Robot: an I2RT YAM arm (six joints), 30 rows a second.
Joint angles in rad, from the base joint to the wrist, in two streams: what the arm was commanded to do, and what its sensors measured. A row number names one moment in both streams.
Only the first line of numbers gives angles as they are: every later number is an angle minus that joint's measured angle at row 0.
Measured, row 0: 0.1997, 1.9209, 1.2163, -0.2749, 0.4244, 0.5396
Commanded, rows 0 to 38: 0.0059, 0.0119, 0.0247, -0.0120, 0.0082, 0.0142; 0.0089, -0.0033, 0.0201, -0.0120, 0.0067, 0.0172; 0.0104, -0.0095, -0.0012, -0.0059, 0.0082, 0.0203; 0.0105, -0.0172, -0.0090, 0.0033, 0.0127, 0.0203; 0.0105, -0.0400, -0.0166, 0.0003, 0.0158, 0.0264; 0.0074, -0.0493, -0.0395, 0.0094, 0.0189, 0.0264; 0.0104, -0.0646, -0.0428, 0.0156, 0.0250, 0.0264; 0.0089, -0.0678, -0.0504, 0.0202, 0.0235, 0.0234; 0.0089, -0.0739, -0.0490, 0.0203, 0.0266, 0.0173; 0.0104, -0.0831, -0.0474, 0.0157, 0.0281, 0.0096; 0.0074, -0.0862, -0.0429, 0.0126, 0.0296, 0.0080; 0.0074, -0.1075, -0.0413, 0.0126, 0.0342, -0.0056; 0.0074, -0.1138, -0.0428, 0.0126, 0.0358, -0.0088; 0.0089, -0.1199, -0.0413, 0.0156, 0.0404, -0.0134; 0.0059, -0.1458, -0.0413, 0.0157, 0.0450, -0.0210; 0.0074, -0.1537, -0.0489, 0.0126, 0.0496, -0.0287; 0.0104, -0.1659, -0.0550, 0.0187, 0.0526, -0.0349; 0.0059, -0.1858, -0.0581, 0.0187, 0.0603, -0.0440; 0.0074, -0.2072, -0.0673, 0.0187, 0.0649, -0.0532; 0.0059, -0.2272, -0.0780, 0.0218, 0.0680, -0.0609; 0.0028, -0.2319, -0.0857, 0.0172, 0.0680, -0.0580; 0.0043, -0.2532, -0.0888, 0.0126, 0.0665, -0.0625; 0.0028, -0.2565, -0.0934, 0.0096, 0.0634, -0.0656; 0.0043, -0.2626, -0.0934, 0.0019, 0.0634, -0.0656; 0.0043, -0.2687, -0.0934, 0.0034, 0.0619, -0.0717; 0.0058, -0.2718, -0.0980, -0.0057, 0.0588, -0.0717; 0.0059, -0.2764, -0.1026, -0.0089, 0.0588, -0.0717; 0.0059, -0.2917, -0.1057, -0.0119, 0.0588, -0.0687; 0.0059, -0.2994, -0.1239, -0.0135, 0.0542, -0.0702; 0.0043, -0.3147, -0.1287, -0.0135, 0.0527, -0.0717; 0.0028, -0.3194, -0.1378, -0.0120, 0.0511, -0.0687; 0.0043, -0.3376, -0.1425, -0.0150, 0.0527, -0.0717; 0.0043, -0.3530, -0.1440, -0.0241, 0.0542, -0.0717; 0.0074, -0.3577, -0.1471, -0.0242, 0.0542, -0.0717; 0.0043, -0.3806, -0.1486, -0.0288, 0.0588, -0.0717; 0.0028, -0.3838, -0.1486, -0.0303, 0.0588, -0.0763; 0.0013, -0.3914, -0.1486, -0.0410, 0.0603, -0.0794; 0.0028, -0.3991, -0.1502, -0.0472, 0.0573, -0.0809; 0.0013, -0.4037, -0.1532, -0.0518, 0.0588, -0.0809
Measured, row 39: 0.0046, -0.3589, -0.1514, -0.0392, 0.0256, -0.0652
